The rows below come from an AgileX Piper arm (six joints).
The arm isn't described. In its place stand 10 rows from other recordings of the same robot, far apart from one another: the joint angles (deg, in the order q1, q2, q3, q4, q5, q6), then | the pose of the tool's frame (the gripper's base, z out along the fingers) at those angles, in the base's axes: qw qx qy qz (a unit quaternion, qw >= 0); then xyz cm.
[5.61 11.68 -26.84 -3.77 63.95 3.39] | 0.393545 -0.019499 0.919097 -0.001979 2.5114 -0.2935 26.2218
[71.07 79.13 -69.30 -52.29 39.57 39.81] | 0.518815 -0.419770 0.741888 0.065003 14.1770 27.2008 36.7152
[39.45 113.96 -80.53 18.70 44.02 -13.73] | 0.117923 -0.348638 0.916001 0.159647 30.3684 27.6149 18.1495
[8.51 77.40 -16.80 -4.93 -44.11 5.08] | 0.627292 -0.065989 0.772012 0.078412 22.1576 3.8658 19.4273
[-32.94 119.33 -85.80 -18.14 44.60 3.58] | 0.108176 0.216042 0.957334 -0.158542 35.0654 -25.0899 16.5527
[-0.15 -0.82 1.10 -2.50 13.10 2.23] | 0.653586 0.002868 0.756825 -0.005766 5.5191 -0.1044 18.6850
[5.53 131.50 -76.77 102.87 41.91 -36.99] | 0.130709 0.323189 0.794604 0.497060 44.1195 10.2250 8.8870
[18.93 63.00 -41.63 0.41 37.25 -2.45] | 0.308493 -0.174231 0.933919 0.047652 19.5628 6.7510 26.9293
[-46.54 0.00 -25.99 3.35 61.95 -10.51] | 0.446660 0.268296 0.827416 -0.209511 0.2861 0.3804 26.2857
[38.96 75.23 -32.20 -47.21 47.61 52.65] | 0.243523 -0.147548 0.939951 -0.188199 18.3874 8.5256 19.4978
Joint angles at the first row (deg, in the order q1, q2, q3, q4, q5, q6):
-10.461, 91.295, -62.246, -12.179, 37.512, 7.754
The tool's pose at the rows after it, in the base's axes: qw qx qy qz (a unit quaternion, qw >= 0); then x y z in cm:
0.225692 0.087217 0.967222 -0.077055 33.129 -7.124 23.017
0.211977 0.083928 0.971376 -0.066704 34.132 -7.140 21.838
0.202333 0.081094 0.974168 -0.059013 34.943 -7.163 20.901
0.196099 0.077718 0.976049 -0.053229 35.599 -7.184 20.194
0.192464 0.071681 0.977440 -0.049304 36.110 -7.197 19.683
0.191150 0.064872 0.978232 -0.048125 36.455 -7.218 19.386
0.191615 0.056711 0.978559 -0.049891 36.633 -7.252 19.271
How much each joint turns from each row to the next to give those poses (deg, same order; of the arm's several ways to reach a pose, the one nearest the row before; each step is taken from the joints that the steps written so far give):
-0.007, 3.637, -1.676, 1.919, -0.017, -1.236
-0.008, 3.100, -1.475, 1.793, -0.025, -1.528
-0.007, 2.484, -1.285, 1.342, -0.064, -1.204
-0.008, 1.939, -1.112, 1.070, -0.092, -1.101
-0.007, 1.448, -0.894, 0.868, -0.135, -1.287
-0.001, 0.909, -0.619, 0.428, -0.158, -1.077
0.000, 0.407, -0.298, -0.035, -0.211, -0.920

